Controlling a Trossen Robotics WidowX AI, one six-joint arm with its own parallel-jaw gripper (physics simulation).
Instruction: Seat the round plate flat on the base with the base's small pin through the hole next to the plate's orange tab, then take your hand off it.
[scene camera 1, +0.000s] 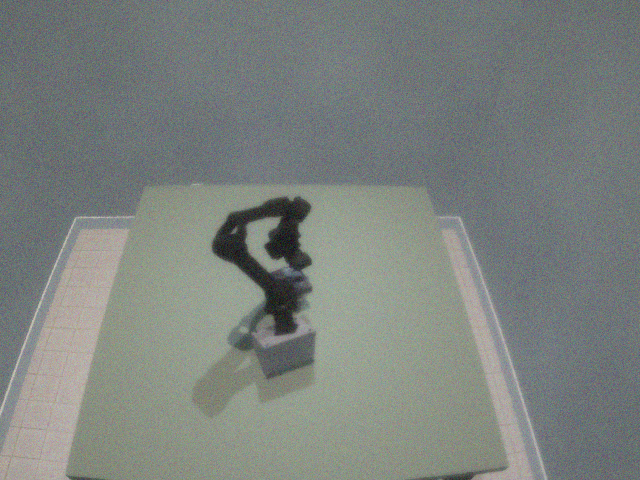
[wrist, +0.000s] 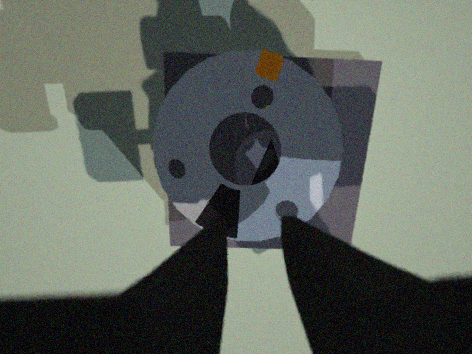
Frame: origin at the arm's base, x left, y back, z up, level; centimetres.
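Seen in the pictures: gripper, fingertip midpoint: (scene camera 1: 289, 265) (wrist: 253, 230); arm's base, link origin: (scene camera 1: 286, 330).
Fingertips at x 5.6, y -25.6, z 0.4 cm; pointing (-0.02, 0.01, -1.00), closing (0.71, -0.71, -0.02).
Pixels of each thing's top centre, then the offset from my fingertips to it. "*": a spot on its surface instead. Level surfaces: height alone.
- round grey-blue plate, top centre: (wrist: 241, 156) (scene camera 1: 288, 278) dx +0.4, dy +0.7, dz -6.6 cm
- square dark purple base, surface spot: (wrist: 353, 125) * dx +5.8, dy -3.7, dz -9.8 cm
- dark hole, surface spot: (wrist: 262, 95) * dx +3.3, dy +1.6, dz -9.8 cm
- pale green table, surface height: dz -12.2 cm
The round grey-blue plate (scene camera 1: 298, 275) (wrist: 307, 122) lies over the square dark purple base (wrist: 353, 125). Its orange tab (wrist: 270, 65) is at the top in the wrist view, with a dark hole (wrist: 262, 95) just below it. A faint yellow speck shows at this hole's lower edge; whether the pin is through the hole, and whether the plate is fully flat, I cannot tell. Most of the base is hidden under the plate. My gripper (scene camera 1: 302, 262) (wrist: 253, 230) is above the plate's near edge, its fingers a little apart with nothing between them.
The arm stands on a grey block (scene camera 1: 289, 353) on the pale green table (scene camera 1: 392, 361). The arm hides part of the plate and base in the scene view. Shadows of the arm fall over the plate, the base and the table around them.
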